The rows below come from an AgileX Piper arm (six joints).
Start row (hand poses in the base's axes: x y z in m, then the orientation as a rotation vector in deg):
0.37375 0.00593 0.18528 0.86 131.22 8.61
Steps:
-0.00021 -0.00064 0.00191 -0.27 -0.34 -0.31
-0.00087 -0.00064 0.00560 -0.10 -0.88 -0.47
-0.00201 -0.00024 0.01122 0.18 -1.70 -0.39
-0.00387 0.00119 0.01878 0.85 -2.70 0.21
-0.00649 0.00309 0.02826 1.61 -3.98 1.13
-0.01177 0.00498 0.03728 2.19 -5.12 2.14
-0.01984 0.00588 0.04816 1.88 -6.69 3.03
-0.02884 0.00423 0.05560 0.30 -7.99 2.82
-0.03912 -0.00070 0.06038 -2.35 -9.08 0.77
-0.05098 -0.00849 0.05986 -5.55 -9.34 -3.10
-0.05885 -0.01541 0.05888 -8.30 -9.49 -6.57
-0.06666 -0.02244 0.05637 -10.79 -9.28 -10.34
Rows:
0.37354 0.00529 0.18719 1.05 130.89 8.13
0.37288 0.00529 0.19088 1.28 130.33 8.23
0.37174 0.00569 0.19650 1.26 129.49 8.57
0.36988 0.00712 0.20406 0.85 128.47 9.62
0.36726 0.00902 0.21354 0.10 127.16 10.91
0.36198 0.01091 0.22256 -0.83 126.00 12.03
0.35391 0.01181 0.23344 -2.09 124.47 12.08
0.34491 0.01016 0.24088 -2.74 123.29 10.16
0.33463 0.00523 0.24566 -1.86 122.33 6.16
0.32277 -0.00256 0.24514 0.81 122.02 0.67
0.31490 -0.00948 0.24416 3.25 121.66 -4.11
0.30709 -0.01651 0.24165 6.18 121.48 -8.75

